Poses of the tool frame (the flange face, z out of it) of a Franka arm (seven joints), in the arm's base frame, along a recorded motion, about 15 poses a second.
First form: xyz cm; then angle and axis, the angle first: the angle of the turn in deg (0 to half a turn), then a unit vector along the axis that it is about.
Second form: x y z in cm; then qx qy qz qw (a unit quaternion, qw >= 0). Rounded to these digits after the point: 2 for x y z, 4 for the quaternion.
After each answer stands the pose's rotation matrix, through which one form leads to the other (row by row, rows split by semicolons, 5 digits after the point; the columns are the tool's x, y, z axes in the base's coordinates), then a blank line. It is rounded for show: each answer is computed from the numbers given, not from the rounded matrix.
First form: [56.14 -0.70 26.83 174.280 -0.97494 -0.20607 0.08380]
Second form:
[56.14 -0.70 26.83 -0.9737 -0.2058 0.0837 0.0499]
0.90127 0.39246 -0.18353; 0.40917 -0.91030 0.06272; -0.14246 -0.13162 -0.98101

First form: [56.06 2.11 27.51 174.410 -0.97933 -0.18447 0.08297]
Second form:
[56.06 2.11 27.51 -0.9782 -0.1843 0.0829 0.0488]
0.91837 0.35237 -0.18009; 0.36854 -0.92735 0.06486; -0.14415 -0.12593 -0.98151

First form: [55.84 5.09 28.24 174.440 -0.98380 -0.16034 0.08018]
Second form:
[55.84 5.09 28.24 -0.9826 -0.1602 0.0801 0.0485]
0.93588 0.30697 -0.17293; 0.32251 -0.94400 0.06967; -0.14186 -0.12097 -0.98247

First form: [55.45 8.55 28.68 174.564 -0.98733 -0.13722 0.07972]
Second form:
[55.45 8.55 28.68 -0.9862 -0.1371 0.0796 0.0474]
0.94974 0.26280 -0.17006; 0.27790 -0.95793 0.07170; -0.14407 -0.11536 -0.98282

